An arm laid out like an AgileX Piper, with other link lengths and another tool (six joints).
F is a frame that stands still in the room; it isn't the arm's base.
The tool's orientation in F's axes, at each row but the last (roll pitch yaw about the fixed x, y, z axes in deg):
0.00 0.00 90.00
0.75 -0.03 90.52
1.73 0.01 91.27
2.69 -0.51 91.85
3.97 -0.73 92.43
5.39 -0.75 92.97
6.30 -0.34 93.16
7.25 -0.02 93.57
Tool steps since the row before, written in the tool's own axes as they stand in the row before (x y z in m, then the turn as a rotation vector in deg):
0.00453 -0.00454 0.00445 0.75 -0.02 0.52
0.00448 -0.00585 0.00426 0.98 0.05 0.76
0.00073 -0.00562 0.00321 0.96 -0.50 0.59
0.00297 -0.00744 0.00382 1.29 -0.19 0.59
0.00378 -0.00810 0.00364 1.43 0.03 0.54
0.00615 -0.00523 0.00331 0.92 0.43 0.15
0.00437 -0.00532 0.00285 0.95 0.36 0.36
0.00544 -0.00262 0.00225 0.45 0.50 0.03
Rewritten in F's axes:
0.00454 0.00453 0.00445 0.02 0.75 0.52
0.00586 0.00453 0.00419 -0.05 0.98 0.76
0.00570 0.00086 0.00304 0.50 0.97 0.57
0.00751 0.00318 0.00349 0.18 1.29 0.59
0.00817 0.00409 0.00312 -0.05 1.42 0.56
0.00519 0.00639 0.00288 -0.46 0.89 0.20
0.00535 0.00466 0.00227 -0.37 0.93 0.40
0.00254 0.00561 0.00190 -0.52 0.42 0.09

